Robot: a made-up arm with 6 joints. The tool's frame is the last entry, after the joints.
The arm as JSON. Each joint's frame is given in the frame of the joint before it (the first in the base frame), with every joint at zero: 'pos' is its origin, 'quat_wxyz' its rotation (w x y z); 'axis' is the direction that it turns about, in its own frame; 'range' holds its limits. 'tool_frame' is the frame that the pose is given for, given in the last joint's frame.
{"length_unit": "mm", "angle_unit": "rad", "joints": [
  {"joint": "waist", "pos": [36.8, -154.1, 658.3], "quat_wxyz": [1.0, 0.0, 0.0, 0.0], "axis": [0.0, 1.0, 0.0], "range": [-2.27, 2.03]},
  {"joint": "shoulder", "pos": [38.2, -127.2, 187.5], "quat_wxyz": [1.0, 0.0, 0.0, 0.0], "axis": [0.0, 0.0, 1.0], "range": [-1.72, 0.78]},
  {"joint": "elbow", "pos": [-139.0, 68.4, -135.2], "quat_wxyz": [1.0, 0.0, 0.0, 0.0], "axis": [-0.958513, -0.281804, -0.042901], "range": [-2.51, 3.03]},
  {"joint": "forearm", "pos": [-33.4, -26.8, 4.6], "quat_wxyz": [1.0, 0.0, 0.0, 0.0], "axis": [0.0, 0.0, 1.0], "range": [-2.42, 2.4]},
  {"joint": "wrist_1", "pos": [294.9, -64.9, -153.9], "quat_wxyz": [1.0, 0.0, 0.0, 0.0], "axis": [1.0, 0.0, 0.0], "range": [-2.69, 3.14]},
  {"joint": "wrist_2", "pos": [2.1, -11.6, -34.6], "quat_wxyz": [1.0, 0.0, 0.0, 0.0], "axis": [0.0, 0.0, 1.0], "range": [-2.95, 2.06]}
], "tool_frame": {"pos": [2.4, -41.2, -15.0], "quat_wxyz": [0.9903, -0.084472, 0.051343, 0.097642]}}
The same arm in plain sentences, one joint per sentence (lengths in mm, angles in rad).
The arm has six revolute joints in a row. What follows holds with every joint at zero, and every direction is one of the base frame's. Joint 1 is mounted 36.8 mm along +x and 154.1 mm along -y and 658.3 mm along +z from the base frame's origin and turns about +y, from -2.2700 to 2.0300 rad. Joint 2 is mounted 38.2 mm along +x and 127.2 mm along -y and 187.5 mm along +z from joint 1 and turns about +z, from -1.7200 to 0.7800 rad. Joint 3 is mounted 139.0 mm along -x and 68.4 mm along +y and 135.2 mm along -z from joint 2 and turns about the direction (-0.958513, -0.281804, -0.042901), from -2.5100 to 3.0300 rad. Joint 4 is mounted 33.4 mm along -x and 26.8 mm along -y and 4.6 mm along +z from joint 3 and turns about +z, from -2.4200 to 2.4000 rad. Joint 5 is mounted 294.9 mm along +x and 64.9 mm along -y and 153.9 mm along -z from joint 4 and turns about +x, from -2.6900 to 3.1400 rad. Joint 6 is mounted 2.1 mm along +x and 11.6 mm along -y and 34.6 mm along -z from joint 5 and turns about +z, from -2.9500 to 2.0600 rad. The tool frame, which is the frame that the pose is given for, is mounted 2.4 mm along +x and 41.2 mm along -y and 15.0 mm along -z from joint 6; its axes are the base frame's turned by roll -0.1591, pitch 0.1185 and yaw 0.1871 rad (as in URDF: about the fixed x, then y, then z).
